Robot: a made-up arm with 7 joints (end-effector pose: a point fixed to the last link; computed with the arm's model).
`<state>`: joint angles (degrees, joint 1 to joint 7).
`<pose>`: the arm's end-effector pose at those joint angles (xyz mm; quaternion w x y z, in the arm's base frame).
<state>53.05 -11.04 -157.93 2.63 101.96 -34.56 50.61</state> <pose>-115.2 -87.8 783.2 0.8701 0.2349 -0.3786 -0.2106</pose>
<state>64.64 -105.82 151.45 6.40 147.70 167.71 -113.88</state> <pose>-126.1 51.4 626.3 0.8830 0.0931 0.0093 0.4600</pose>
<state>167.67 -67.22 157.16 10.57 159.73 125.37 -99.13</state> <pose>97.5 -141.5 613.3 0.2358 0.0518 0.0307 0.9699</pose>
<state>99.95 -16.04 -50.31 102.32 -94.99 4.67 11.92</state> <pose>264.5 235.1 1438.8 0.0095 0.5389 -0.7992 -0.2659</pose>
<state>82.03 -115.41 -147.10 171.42 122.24 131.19 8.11</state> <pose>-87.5 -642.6 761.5 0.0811 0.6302 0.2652 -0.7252</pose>
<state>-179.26 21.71 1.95 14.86 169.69 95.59 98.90</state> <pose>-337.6 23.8 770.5 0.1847 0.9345 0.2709 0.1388</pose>
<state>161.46 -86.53 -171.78 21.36 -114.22 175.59 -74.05</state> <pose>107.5 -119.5 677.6 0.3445 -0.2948 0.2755 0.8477</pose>
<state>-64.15 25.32 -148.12 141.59 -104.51 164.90 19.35</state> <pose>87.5 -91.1 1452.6 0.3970 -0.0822 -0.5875 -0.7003</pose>
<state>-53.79 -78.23 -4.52 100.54 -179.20 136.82 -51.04</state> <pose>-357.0 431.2 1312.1 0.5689 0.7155 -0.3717 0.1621</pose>
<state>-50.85 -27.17 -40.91 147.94 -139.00 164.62 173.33</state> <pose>-287.8 182.5 1407.2 0.2677 -0.4364 -0.1541 -0.8451</pose>
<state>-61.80 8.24 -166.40 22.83 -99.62 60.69 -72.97</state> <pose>-134.3 263.1 841.9 0.2236 -0.3216 0.3426 -0.8539</pose>
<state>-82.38 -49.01 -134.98 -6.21 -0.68 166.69 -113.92</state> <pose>-8.6 14.5 983.4 0.0322 -0.8334 0.4151 0.3633</pose>
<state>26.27 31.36 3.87 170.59 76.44 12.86 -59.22</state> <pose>352.9 155.2 1562.3 0.0246 0.6482 -0.2814 -0.7071</pose>
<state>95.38 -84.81 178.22 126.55 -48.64 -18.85 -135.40</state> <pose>159.3 -648.2 692.9 0.6565 -0.2264 -0.6891 0.2071</pose>
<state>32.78 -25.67 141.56 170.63 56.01 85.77 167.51</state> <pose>-262.8 -270.8 1522.4 0.6717 -0.5775 -0.4574 -0.0774</pose>
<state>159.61 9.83 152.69 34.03 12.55 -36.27 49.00</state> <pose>237.6 -263.5 1037.8 0.5409 0.0160 0.1523 0.8271</pose>
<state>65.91 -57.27 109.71 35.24 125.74 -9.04 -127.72</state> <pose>-350.8 143.7 905.0 0.3463 0.7829 -0.4762 0.2012</pose>
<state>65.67 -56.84 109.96 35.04 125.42 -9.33 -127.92</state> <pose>-349.5 144.8 904.2 0.3447 0.7810 -0.4786 0.2052</pose>
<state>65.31 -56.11 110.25 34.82 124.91 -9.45 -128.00</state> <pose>-348.4 146.7 902.9 0.3461 0.7783 -0.4798 0.2106</pose>
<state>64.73 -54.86 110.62 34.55 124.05 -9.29 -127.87</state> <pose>-347.3 149.8 900.8 0.3524 0.7738 -0.4790 0.2183</pose>
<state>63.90 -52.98 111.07 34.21 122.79 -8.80 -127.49</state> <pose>-346.2 154.2 897.8 0.3648 0.7671 -0.4757 0.2285</pose>
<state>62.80 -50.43 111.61 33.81 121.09 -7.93 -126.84</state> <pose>-345.1 159.9 893.8 0.3837 0.7581 -0.4690 0.2410</pose>
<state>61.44 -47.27 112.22 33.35 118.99 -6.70 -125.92</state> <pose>-344.0 166.4 888.8 0.4089 0.7465 -0.4588 0.2551</pose>
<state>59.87 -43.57 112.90 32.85 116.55 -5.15 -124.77</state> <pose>-343.0 173.0 883.2 0.4395 0.7325 -0.4445 0.2698</pose>
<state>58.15 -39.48 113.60 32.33 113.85 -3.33 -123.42</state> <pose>-342.1 179.3 877.4 0.4740 0.7162 -0.4262 0.2841</pose>
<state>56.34 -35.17 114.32 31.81 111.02 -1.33 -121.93</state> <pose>-341.4 184.7 871.8 0.5106 0.6981 -0.4046 0.2969</pose>
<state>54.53 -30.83 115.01 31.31 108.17 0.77 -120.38</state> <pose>-341.0 189.0 866.9 0.5473 0.6791 -0.3803 0.3078</pose>
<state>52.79 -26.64 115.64 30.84 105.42 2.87 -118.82</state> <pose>-340.7 192.1 863.1 0.5822 0.6597 -0.3549 0.3162</pose>
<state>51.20 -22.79 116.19 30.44 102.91 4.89 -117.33</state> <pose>-340.8 194.1 860.6 0.6137 0.6411 -0.3295 0.3221</pose>
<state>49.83 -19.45 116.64 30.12 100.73 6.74 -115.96</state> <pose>-341.1 195.3 859.1 0.6408 0.6241 -0.3060 0.3260</pose>
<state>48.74 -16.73 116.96 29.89 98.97 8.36 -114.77</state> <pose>-341.6 195.8 858.6 0.6628 0.6095 -0.2856 0.3281</pose>
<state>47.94 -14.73 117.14 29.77 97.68 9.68 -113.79</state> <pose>-342.2 196.2 858.6 0.6795 0.5979 -0.2697 0.3285</pose>
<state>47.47 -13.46 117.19 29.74 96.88 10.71 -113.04</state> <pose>-342.9 196.2 858.9 0.6914 0.5895 -0.2585 0.3281</pose>
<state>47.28 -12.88 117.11 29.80 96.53 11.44 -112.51</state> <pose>-343.7 196.3 859.1 0.6989 0.5841 -0.2522 0.3268</pose>
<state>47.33 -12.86 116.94 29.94 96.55 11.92 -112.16</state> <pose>-344.7 196.3 859.4 0.7029 0.5814 -0.2498 0.3248</pose>
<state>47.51 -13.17 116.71 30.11 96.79 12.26 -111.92</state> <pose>-345.6 196.4 859.6 0.7050 0.5802 -0.2498 0.3225</pose>
